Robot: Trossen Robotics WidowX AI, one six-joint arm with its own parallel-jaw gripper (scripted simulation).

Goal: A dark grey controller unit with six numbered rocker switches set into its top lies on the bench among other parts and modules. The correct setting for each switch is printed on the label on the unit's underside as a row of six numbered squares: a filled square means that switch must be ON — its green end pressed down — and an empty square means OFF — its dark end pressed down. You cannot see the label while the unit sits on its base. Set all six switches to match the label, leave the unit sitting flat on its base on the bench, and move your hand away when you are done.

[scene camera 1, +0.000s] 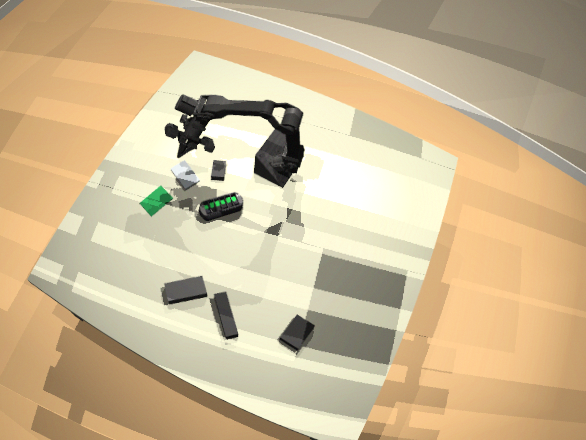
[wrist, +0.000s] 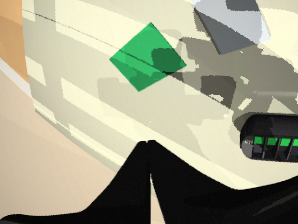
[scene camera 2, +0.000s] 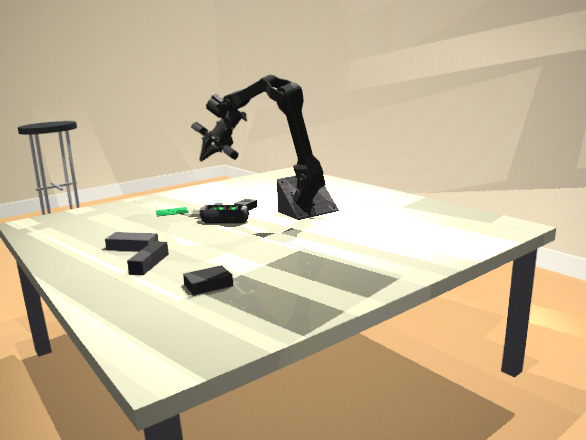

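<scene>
Wrist view: a green flat plate (wrist: 148,57) and my gripper (wrist: 146,148). The gripper is visible from elsewhere too (scene camera 2: 200,160), and again as my gripper (scene camera 1: 177,157); it is shut and holds nothing.
</scene>
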